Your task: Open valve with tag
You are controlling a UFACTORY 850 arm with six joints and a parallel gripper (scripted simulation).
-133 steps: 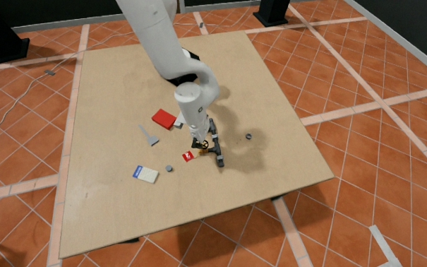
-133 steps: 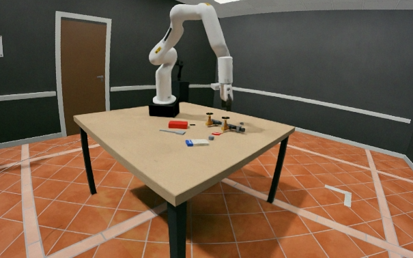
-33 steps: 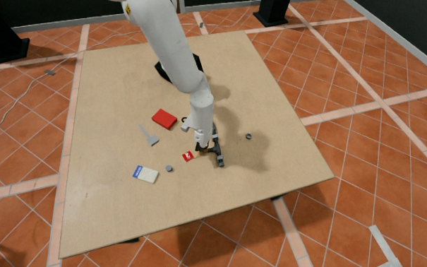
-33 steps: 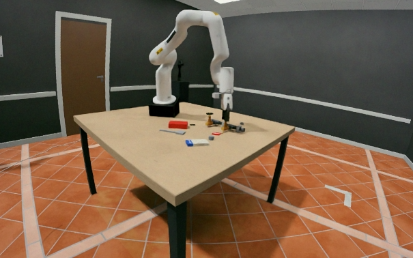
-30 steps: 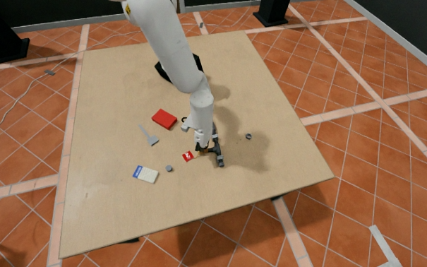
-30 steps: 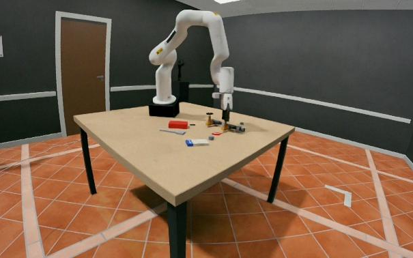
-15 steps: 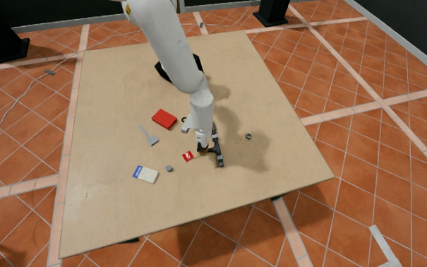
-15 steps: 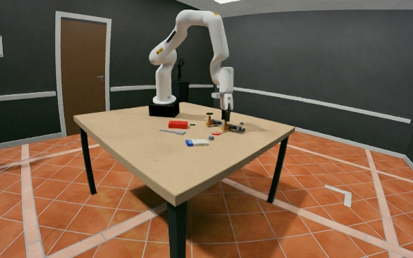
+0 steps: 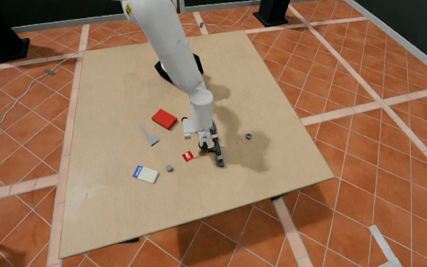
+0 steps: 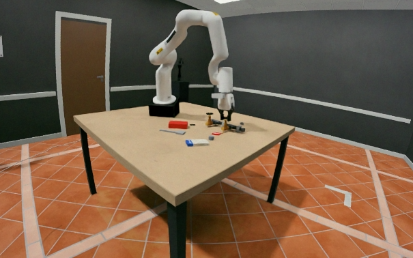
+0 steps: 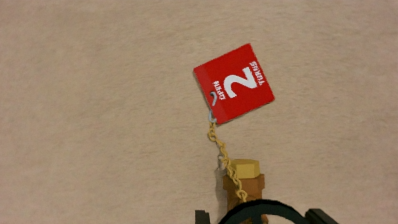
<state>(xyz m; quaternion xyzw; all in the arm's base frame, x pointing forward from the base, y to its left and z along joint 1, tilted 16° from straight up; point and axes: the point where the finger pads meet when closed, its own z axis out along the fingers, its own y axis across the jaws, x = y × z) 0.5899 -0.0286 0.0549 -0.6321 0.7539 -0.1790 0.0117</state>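
The red tag is 90 mm below my hand and 80 mm to the right of it. Round my hand: blue card: 310 mm to the right, 80 mm below, 10 mm ahead; then red block: 270 mm behind, 140 mm to the right, 70 mm below; then grey scraper: 250 mm to the right, 200 mm behind, 80 mm below.
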